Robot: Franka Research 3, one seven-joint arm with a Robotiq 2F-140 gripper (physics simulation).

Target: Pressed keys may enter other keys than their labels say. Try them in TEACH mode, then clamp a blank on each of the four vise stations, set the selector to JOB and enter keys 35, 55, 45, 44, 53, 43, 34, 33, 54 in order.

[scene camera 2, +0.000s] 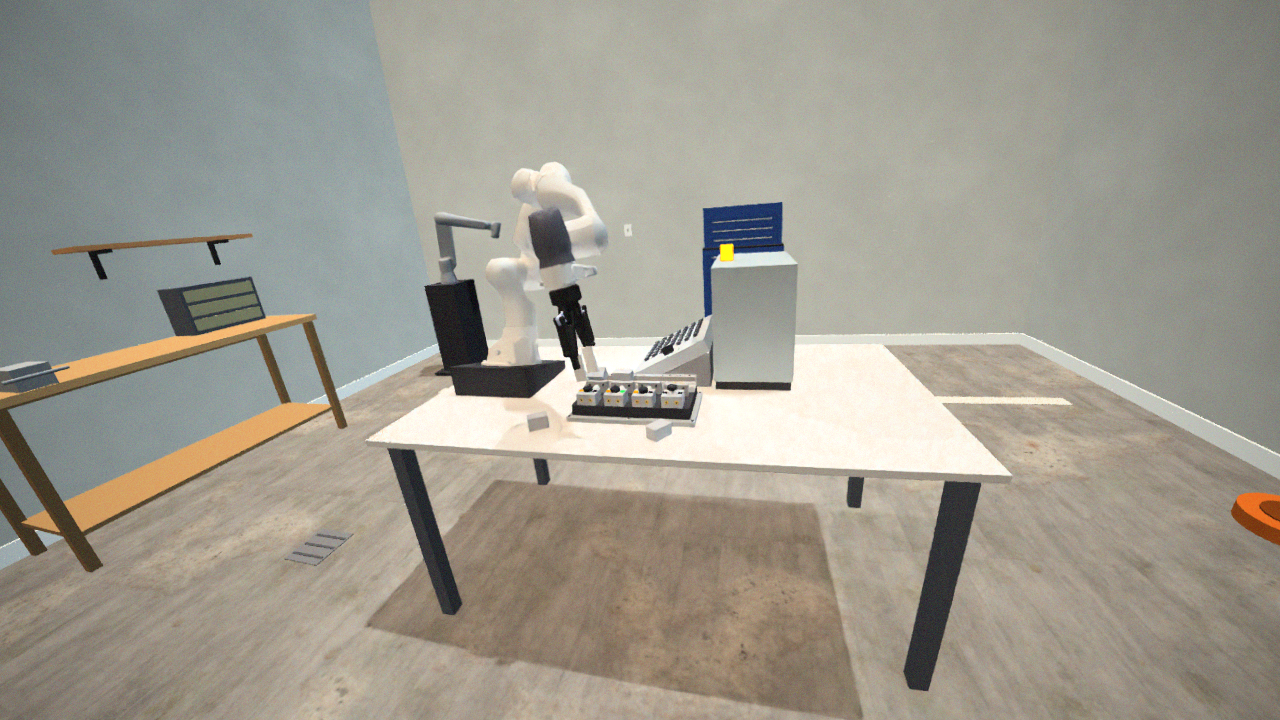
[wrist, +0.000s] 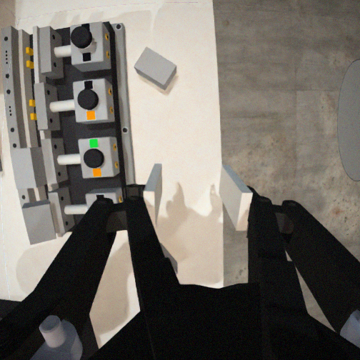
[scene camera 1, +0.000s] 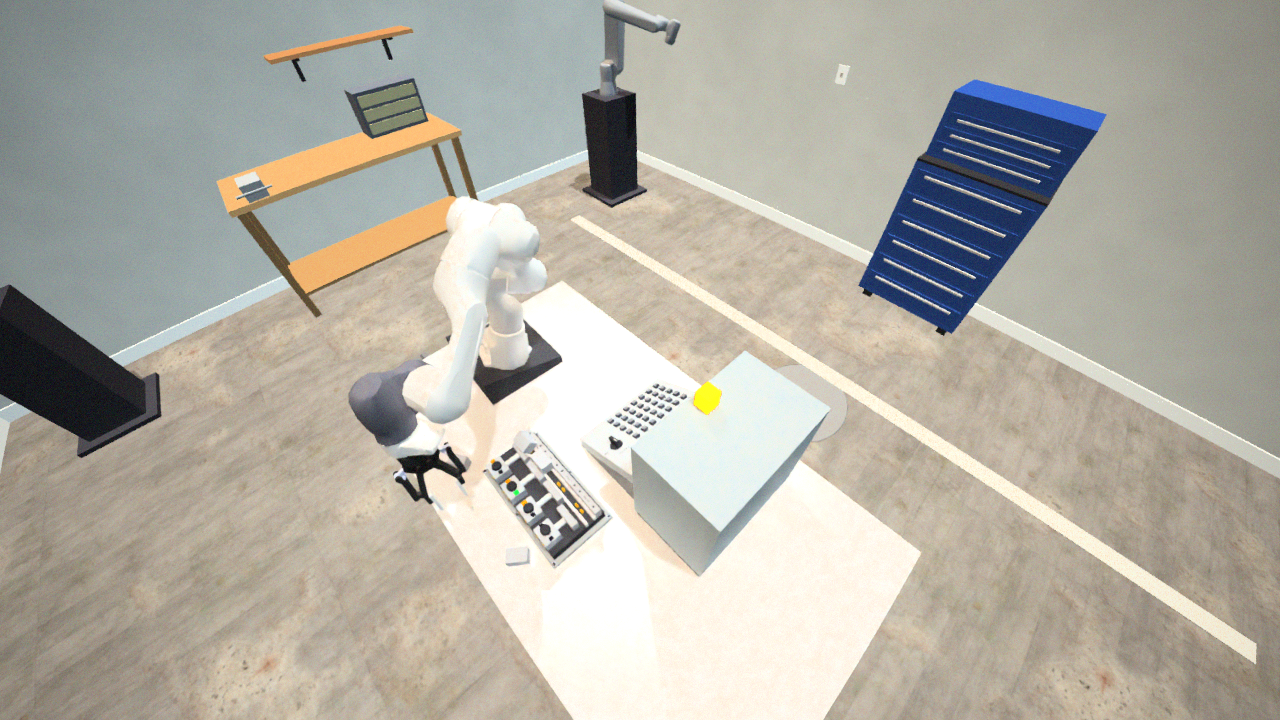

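Observation:
My gripper (scene camera 1: 447, 493) (scene camera 2: 584, 365) (wrist: 190, 178) is partly open and empty, pointing down above the table edge beside the vise fixture (scene camera 1: 583, 540) (scene camera 2: 631, 420) (wrist: 124, 110). Its four stations have black knobs. In the wrist view, the third station from the top shows green and orange lamps, the second orange. One grey blank (scene camera 1: 517, 556) (scene camera 2: 658, 429) (wrist: 155, 68) lies beside the fixture; another blank (scene camera 2: 537, 420) (wrist: 170, 259) is partly hidden by a finger in the wrist view. Two grey blocks (wrist: 28, 167) (wrist: 39, 222) are at the rail side. The sloped keypad (scene camera 1: 648, 411) (scene camera 2: 680, 344) has a selector knob (scene camera 1: 614, 442) (scene camera 2: 667, 349); its setting is unreadable.
A tall grey cabinet (scene camera 1: 729, 438) (scene camera 2: 754, 322) stands beside the keypad, with a yellow cube (scene camera 1: 707, 397) (scene camera 2: 726, 252) at its top. The arm's black base (scene camera 1: 523, 367) (scene camera 2: 501, 379) stands on the white table (scene camera 1: 760, 617) (scene camera 2: 850, 420). A wooden bench (scene camera 1: 335, 165) (scene camera 2: 161, 346) stands by the wall.

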